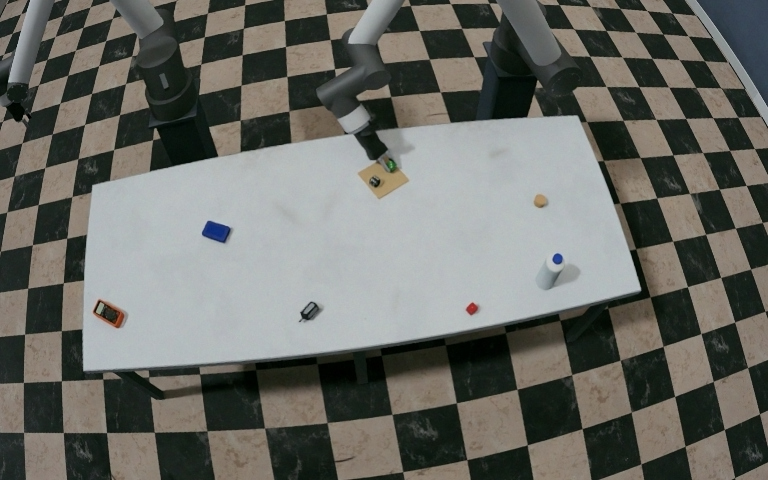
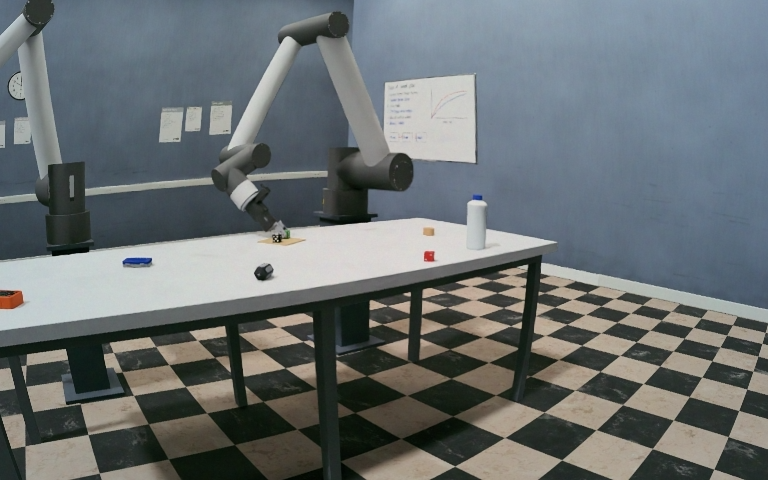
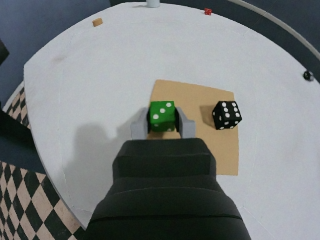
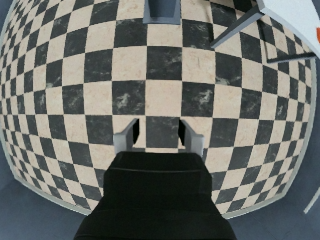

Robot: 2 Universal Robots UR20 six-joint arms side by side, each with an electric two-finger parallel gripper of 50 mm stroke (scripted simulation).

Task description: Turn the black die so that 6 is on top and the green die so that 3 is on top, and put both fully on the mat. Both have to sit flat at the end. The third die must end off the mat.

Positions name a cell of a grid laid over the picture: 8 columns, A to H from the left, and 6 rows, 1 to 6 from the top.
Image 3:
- left gripper: E3
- green die: E3
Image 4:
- right gripper: D4
